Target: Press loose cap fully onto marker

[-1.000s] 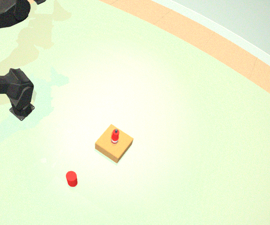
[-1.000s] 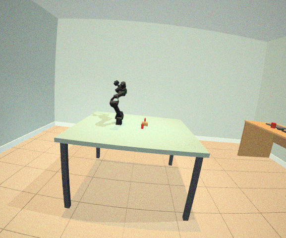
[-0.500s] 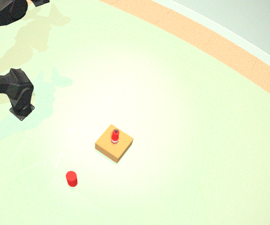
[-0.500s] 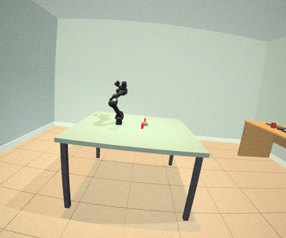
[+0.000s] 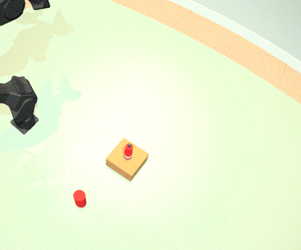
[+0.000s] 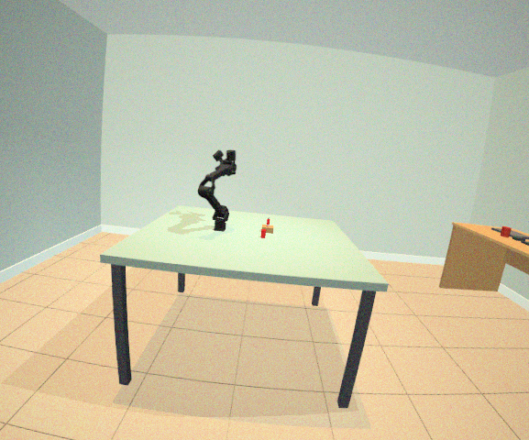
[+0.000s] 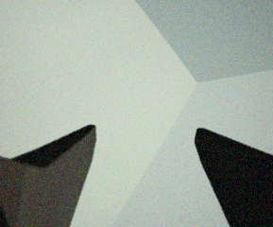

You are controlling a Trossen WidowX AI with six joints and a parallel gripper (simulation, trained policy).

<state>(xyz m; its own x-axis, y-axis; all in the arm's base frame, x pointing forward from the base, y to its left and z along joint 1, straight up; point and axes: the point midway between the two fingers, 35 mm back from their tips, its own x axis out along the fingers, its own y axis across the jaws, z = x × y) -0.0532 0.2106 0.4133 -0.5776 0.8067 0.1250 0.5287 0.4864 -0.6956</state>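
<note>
Now: the red cap 35 cm ahead of my gripper tip, 32 cm to the right of it and 39 cm below it. The rest, counted from my gripper tip: tan holder block (37 cm ahead, 16 cm to the right, 40 cm below).
</note>
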